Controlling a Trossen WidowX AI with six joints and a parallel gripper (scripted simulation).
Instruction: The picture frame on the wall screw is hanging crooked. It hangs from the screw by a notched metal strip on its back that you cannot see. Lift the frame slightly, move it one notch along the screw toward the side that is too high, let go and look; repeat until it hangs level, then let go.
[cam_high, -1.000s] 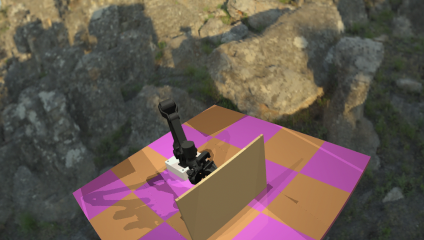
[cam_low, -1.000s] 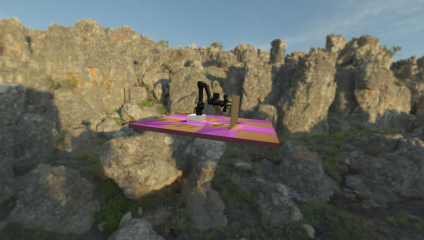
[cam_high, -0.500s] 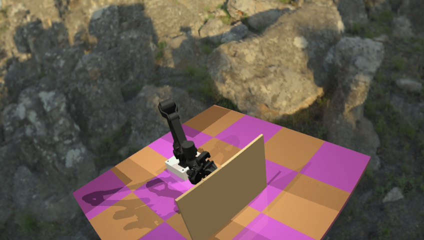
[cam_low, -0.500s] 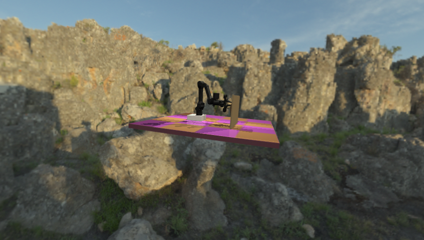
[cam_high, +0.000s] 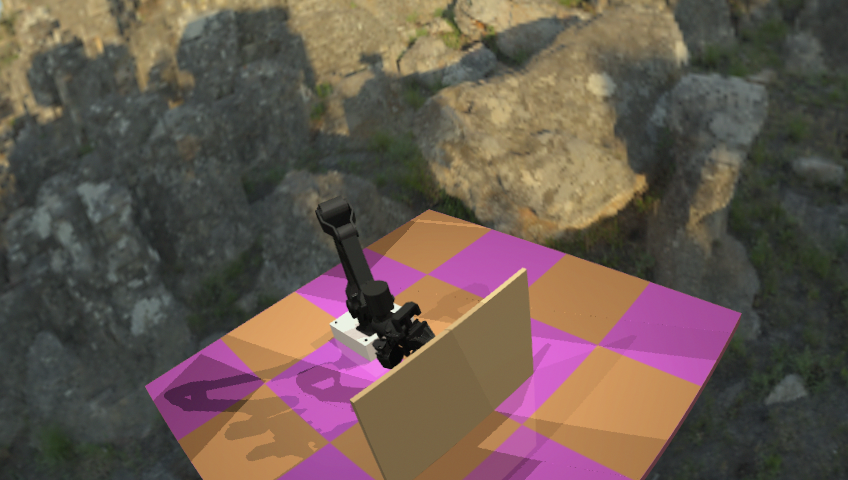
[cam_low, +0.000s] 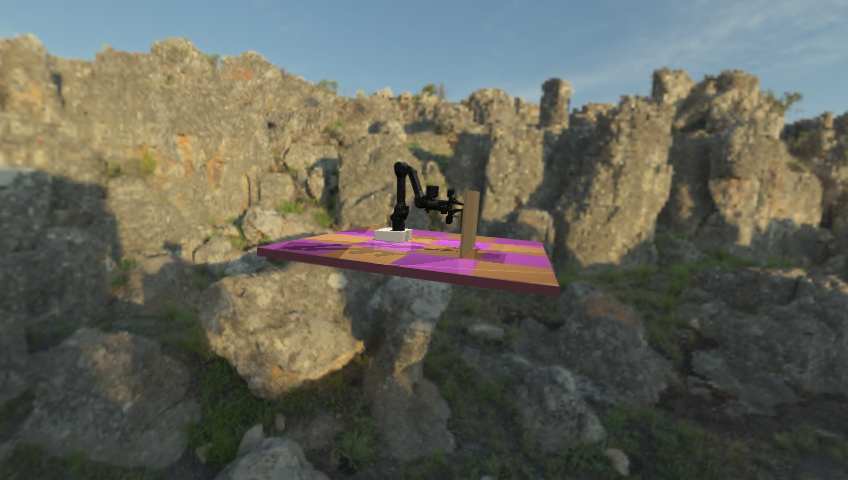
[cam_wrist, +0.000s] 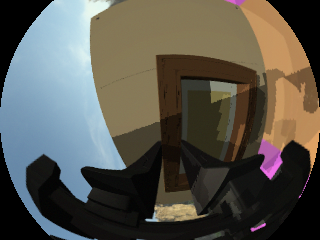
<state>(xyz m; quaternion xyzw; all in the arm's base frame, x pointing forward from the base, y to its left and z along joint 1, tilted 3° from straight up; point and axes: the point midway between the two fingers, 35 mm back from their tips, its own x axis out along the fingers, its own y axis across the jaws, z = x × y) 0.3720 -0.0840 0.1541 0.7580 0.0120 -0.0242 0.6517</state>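
The picture frame lies 10 mm ahead of my gripper tip, 10 mm to the left of it and 50 mm below it. From my gripper tip the other things lie so: wall panel (20 mm ahead, 10 mm to the right, 70 mm below).
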